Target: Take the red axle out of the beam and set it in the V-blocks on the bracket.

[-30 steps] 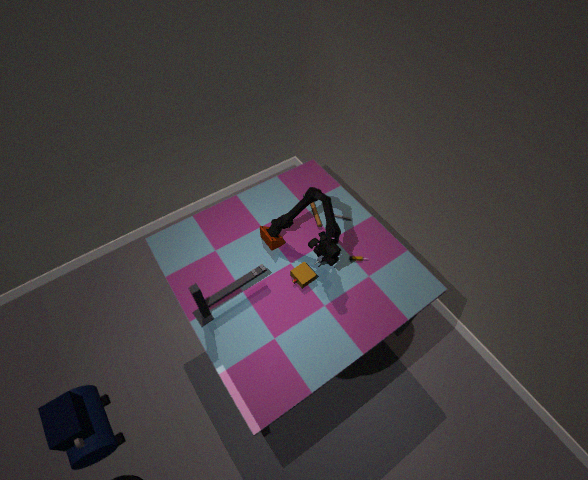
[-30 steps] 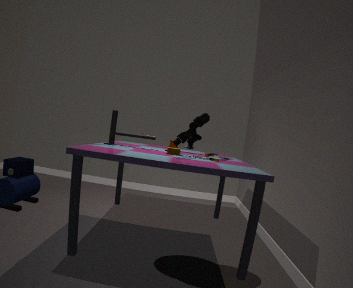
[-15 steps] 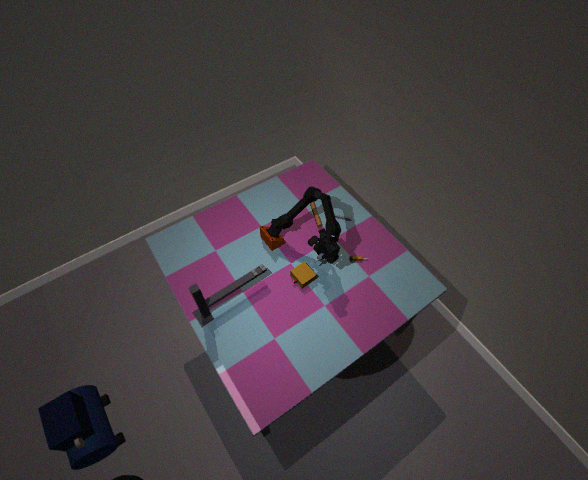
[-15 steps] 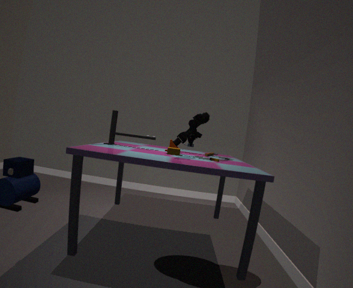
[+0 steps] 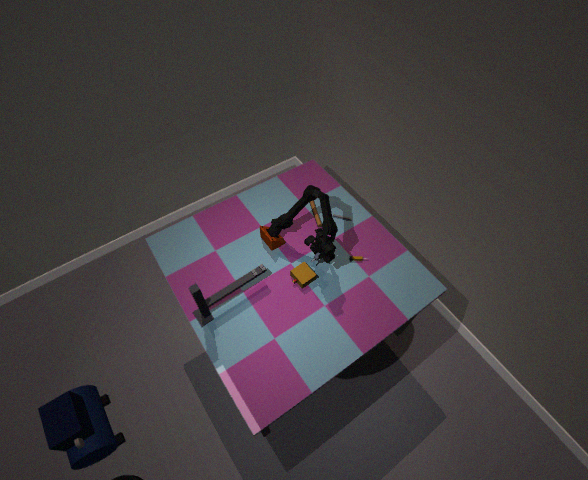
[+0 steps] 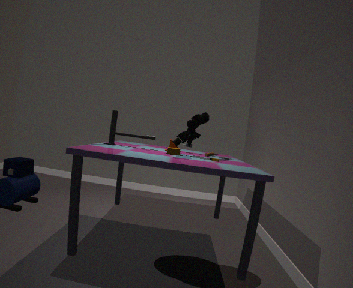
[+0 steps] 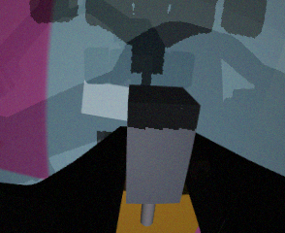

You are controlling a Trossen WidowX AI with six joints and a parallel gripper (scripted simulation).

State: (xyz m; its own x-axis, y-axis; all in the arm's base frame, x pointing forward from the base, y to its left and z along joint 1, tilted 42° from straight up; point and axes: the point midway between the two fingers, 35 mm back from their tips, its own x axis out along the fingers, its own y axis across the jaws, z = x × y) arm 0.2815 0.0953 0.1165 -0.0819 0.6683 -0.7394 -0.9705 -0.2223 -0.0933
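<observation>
The yellow block is 30 mm ahead of my gripper tip, 120 mm to the right of it and 50 mm below it. The rest, counted from my gripper tip: screwdriver 90 mm ahead, 230 mm to the left, 70 mm below; grey rod 220 mm behind, 330 mm to the left, 70 mm below.
</observation>
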